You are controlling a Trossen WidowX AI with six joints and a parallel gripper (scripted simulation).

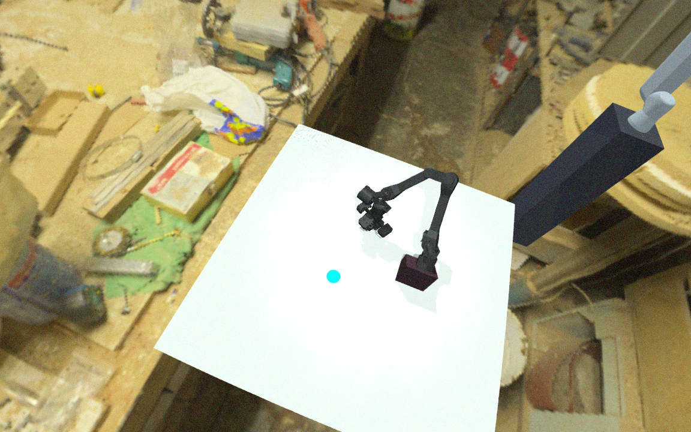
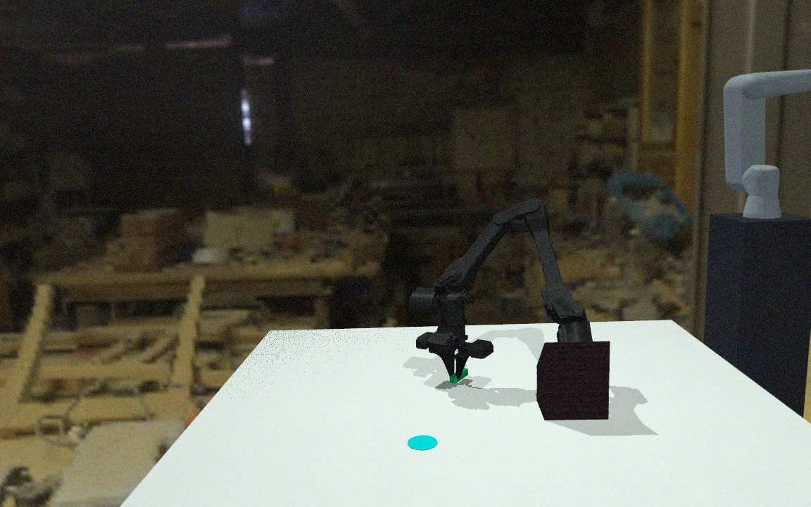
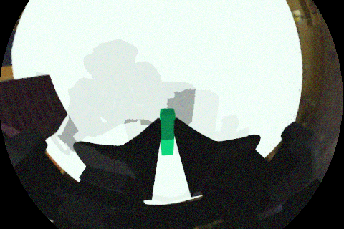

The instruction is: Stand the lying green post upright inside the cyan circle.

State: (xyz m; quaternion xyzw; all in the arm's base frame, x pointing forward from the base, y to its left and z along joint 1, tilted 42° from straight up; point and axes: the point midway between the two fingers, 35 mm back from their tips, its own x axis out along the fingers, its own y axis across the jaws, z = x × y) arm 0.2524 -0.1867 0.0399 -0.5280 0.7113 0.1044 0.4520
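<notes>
Now: gripper tip 8 cm short of the cyan circle, 28 cm to the right of it and 2 cm above it. From my gripper tip the other things lie so: green post: 1 cm behind, 2 cm to the right.
</notes>
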